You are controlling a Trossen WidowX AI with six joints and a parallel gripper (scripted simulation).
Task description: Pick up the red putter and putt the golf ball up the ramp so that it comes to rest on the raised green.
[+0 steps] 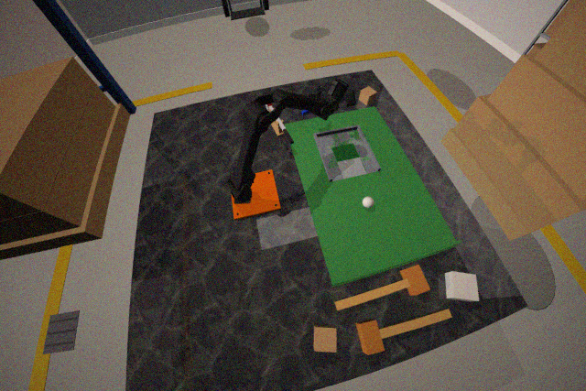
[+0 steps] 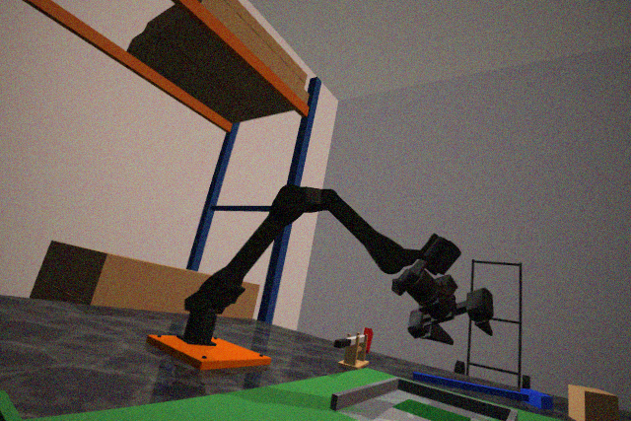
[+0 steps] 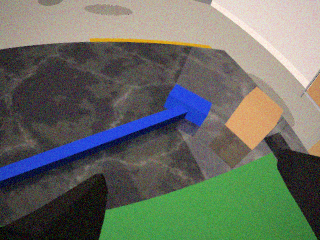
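The red putter lies 270 mm behind my gripper tip, 50 mm to the right of it and 60 mm below it. From my gripper tip the other things lie so: blue putter 10 mm behind, 110 mm to the left, 110 mm below; green mat 60 mm ahead, 340 mm to the right, 120 mm below; tan stand 270 mm behind, 30 mm to the right, 80 mm below.
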